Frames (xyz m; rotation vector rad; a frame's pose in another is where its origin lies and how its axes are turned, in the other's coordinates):
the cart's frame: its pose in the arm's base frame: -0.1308 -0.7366 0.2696 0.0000 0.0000 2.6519
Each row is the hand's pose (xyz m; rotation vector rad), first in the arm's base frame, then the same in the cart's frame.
Working: the arm's base frame: its pose in the cart's frame: 0.2310 -0.7116 -0.2696 0.0000 0.0000 -2.6519

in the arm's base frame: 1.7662 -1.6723 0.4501 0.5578 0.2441 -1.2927
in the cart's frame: -2.1142 -0.0665 0.1805 -0.4332 0.5612 2.2259
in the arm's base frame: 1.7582 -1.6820 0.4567 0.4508 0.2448 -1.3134
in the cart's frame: -2.1117 -0.0542 0.1871 -0.4030 0.4393 2.2383
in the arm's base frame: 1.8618 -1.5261 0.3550 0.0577 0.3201 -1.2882
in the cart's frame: -2.1298 -0.2405 0.0854 -0.3829 -0.0255 2.3107
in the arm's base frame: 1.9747 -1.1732 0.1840 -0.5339 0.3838 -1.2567
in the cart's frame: -2.0634 -0.6050 -0.0856 -0.2854 -0.7178 2.2417
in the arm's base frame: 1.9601 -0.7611 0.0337 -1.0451 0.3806 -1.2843
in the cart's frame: -1.8567 -0.9618 -0.2359 -0.1302 -1.2423 1.9775
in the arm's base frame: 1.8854 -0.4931 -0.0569 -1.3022 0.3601 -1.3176
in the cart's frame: -1.6647 -1.1632 -0.3265 -0.0365 -1.4617 1.7819
